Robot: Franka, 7 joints.
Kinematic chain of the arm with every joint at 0, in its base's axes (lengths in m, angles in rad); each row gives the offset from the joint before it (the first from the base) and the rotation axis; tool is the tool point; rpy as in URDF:
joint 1: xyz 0 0 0.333 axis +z
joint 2: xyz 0 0 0 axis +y
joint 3: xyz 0 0 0.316 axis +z
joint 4: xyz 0.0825 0 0 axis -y
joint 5: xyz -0.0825 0 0.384 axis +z
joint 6: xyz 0 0 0 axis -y
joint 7: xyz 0.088 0 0 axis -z
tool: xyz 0 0 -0.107 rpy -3.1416 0 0
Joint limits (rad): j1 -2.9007..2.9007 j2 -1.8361..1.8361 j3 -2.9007..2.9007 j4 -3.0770..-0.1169 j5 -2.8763..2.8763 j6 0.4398..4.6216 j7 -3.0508..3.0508
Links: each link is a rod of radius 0.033 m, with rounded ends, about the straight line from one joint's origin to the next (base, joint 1, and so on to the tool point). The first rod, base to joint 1, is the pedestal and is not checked.
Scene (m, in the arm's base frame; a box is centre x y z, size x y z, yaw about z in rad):
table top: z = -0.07
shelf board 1: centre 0.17 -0.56 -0 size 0.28 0.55 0.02 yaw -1.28
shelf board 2: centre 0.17 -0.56 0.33 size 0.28 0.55 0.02 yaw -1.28
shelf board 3: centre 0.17 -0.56 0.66 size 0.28 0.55 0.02 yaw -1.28
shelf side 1: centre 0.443 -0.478 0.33 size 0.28 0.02 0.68 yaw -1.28
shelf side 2: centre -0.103 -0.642 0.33 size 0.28 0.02 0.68 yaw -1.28
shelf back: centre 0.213 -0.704 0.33 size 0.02 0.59 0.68 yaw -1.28
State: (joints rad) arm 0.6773 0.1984 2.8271 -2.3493 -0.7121 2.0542 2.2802
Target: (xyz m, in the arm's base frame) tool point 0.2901 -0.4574 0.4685
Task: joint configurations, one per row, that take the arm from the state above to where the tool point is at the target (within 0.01 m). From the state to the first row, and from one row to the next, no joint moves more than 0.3 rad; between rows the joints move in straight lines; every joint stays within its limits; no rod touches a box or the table.
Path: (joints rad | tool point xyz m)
1: 0.9517 0.2764 2.8376 -2.3983 -0.6996 2.0718 2.2802 | -0.3834 -0.2456 0.4193
2: 1.2261 0.3543 2.8481 -2.4473 -0.6870 2.0893 2.2802 | -0.2874 -0.3309 0.4306
3: 1.5005 0.4323 2.8586 -2.4963 -0.6745 2.1069 2.2802 | -0.1752 -0.3829 0.4407
4: 1.7749 0.5102 2.8692 -2.5453 -0.6619 2.1245 2.2802 | -0.0572 -0.3996 0.4496
5: 2.0493 0.5882 2.8797 -2.5942 -0.6494 2.1420 2.2802 | 0.0558 -0.3822 0.4572
6: 2.3237 0.6662 2.8902 -2.6432 -0.6369 2.1596 2.2802 | 0.1547 -0.3348 0.4635
7: 2.5981 0.7441 2.9007 -2.6922 -0.6243 2.1772 2.2802 | 0.2322 -0.2640 0.4685
8: 2.5301 0.5326 2.9007 -2.5222 -0.6461 2.2445 2.2802 | 0.2547 -0.3251 0.4818
9: 2.4621 0.3211 2.9007 -2.3521 -0.6678 2.3118 2.2802 | 0.2746 -0.3903 0.4821
10: 2.3941 0.1096 2.9007 -2.1821 -0.6896 2.3791 2.2802 | 0.2901 -0.4574 0.4685

